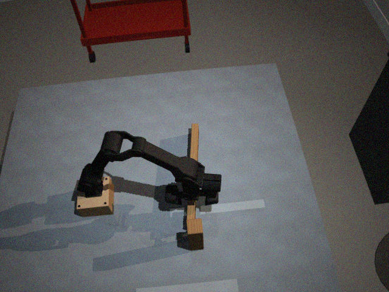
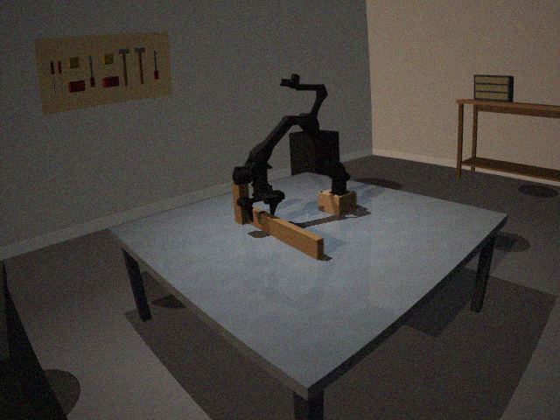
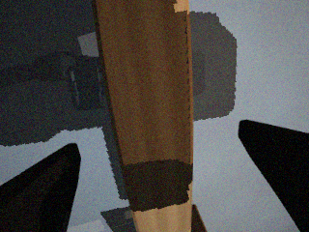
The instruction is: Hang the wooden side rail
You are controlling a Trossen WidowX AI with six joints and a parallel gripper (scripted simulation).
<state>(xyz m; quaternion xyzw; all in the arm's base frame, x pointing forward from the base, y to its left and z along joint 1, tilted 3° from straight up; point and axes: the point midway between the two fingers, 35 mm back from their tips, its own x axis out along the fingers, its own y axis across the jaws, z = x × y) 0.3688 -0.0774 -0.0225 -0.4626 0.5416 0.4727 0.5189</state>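
The headboard post is 14 cm to the right of my gripper tip and 4 cm above it.
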